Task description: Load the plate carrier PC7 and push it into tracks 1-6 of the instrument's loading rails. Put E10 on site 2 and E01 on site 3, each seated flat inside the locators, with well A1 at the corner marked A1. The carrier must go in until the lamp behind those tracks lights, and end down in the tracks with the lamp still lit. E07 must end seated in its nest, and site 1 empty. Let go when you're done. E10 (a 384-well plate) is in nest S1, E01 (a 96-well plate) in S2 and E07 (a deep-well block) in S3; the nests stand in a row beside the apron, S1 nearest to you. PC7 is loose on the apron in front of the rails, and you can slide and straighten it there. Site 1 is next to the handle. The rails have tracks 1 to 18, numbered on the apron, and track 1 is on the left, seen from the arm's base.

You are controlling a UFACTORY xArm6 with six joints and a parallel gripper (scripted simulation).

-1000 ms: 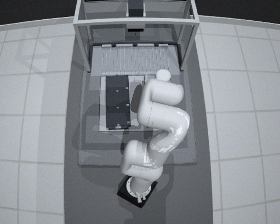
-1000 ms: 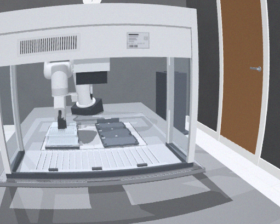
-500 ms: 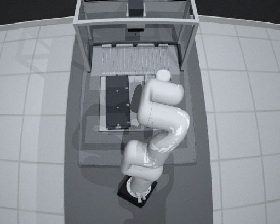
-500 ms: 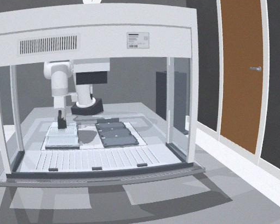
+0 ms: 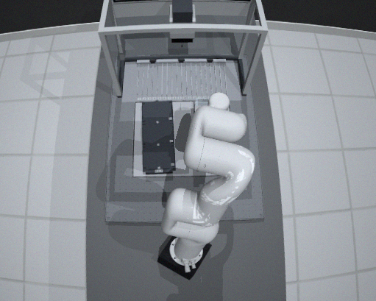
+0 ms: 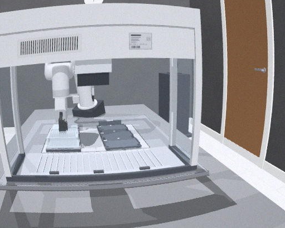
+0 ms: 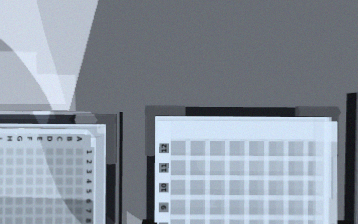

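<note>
Now: hand 3 cm above the dark nest S2. The rest, counted from my hand: dark plate carrier PC7 (23 cm to the left, 3 cm ahead, 2 cm below); deep-well block E07 (11 cm ahead, 1 cm to the right); nest S1 (11 cm behind, 3 cm below, 1 cm to the left).
</note>
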